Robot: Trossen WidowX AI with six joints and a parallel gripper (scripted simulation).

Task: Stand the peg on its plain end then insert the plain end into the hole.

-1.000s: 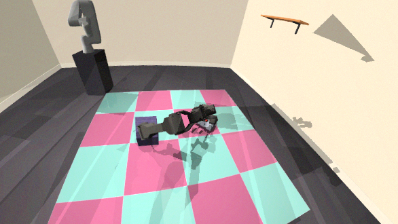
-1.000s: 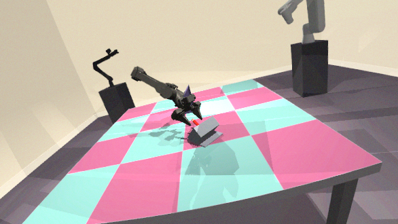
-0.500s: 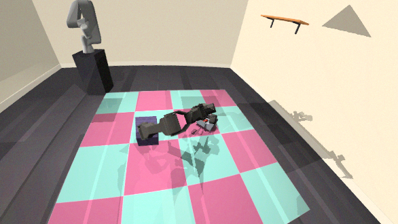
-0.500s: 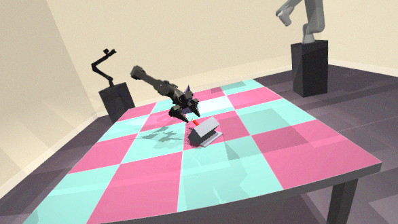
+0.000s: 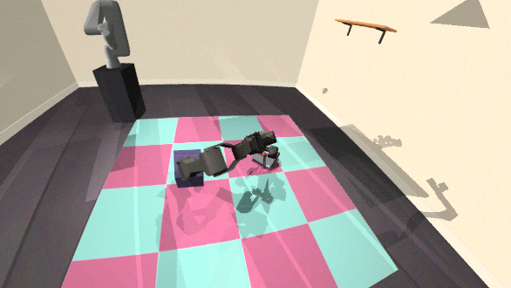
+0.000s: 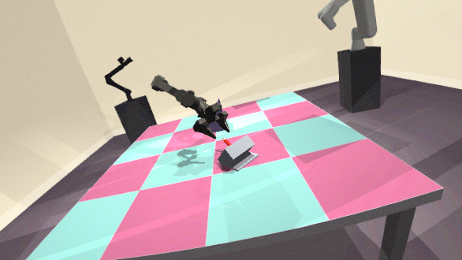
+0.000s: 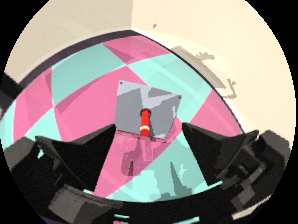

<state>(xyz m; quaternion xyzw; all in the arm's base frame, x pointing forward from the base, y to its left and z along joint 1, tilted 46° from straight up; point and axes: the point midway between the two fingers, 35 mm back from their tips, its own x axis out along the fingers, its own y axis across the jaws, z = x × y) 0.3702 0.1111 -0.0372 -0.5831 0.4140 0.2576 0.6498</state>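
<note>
Now: gripper tip 3 cm above the red peg, 1 cm to the right of it and 1 cm short of it. From my gripper tip the other things lie so: sloped grey panel: 7 cm below, 4 cm to the left, 4 cm ahead.
</note>
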